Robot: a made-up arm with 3 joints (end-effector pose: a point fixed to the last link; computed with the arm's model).
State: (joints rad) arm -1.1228 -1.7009 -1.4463
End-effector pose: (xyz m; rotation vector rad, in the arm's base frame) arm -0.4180 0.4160 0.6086 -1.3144 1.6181 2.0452
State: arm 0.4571 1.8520 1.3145
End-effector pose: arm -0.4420 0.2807 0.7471 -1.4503 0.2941 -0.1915
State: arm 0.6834 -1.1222 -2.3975
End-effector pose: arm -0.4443 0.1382 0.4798 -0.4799 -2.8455 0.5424
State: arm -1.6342 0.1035 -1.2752
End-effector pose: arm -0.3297 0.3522 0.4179 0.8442 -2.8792 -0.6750
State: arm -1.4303 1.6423 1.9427
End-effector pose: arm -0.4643 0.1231 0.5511 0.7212 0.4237 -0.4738
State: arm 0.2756 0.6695 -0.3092
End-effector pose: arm -0.4611 0.0527 0.6555 -0.1156 -0.6384 1.0666
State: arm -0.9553 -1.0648 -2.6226
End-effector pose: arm -0.3583 0.3565 0.4687 0.5670 2.3988 1.6813
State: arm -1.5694 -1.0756 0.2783
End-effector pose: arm -0.4248 0.4302 0.5338 -2.6396 0.9799 0.1142
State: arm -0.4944 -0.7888 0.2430
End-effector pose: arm -0.4645 0.2607 0.4097 1.9288 -0.9313 0.0456
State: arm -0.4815 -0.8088 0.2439
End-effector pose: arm -0.4655 0.2616 0.4107 1.9366 -0.9260 0.0387
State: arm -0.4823 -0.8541 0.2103
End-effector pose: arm -0.4656 0.2701 0.4122 1.9694 -0.9657 0.0083
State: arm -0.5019 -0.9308 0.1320
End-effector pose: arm -0.4643 0.2883 0.4158 2.0312 -1.0623 -0.0592
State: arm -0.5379 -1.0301 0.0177
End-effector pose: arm -0.4617 0.3132 0.4239 2.1075 -1.2009 -0.1710
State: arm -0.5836 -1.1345 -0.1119
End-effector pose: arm -0.4584 0.3391 0.4370 2.1772 -1.3500 -0.3202
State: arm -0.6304 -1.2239 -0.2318
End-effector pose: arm -0.4551 0.3603 0.4522 2.2247 -1.4773 -0.4791
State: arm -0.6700 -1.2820 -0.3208
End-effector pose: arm -0.4523 0.3740 0.4648 2.2475 -1.5646 -0.6070
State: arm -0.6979 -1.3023 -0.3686
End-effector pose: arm -0.4502 0.3805 0.4713 2.2533 -1.6112 -0.6745
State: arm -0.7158 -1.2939 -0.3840
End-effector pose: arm -0.4488 0.3822 0.4721 2.2506 -1.6306 -0.6884
